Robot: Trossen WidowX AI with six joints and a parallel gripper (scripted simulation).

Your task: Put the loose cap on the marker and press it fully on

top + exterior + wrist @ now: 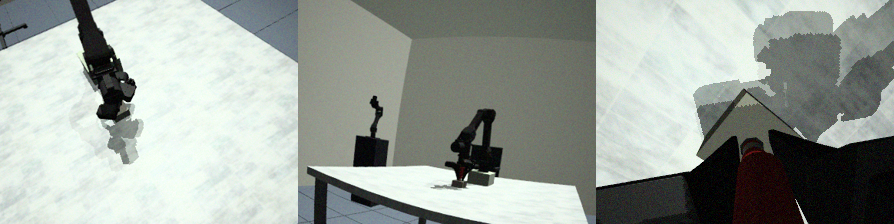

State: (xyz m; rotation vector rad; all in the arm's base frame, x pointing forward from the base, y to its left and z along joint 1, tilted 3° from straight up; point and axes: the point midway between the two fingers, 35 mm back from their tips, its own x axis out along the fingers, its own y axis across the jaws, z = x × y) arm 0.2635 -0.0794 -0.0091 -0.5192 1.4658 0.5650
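Right now my gripper tip is 10 mm past the holder block and 20 mm above it. Round my gripper tip: red cap: 10 mm behind, 50 mm above; then red marker: 10 mm behind, 30 mm above.
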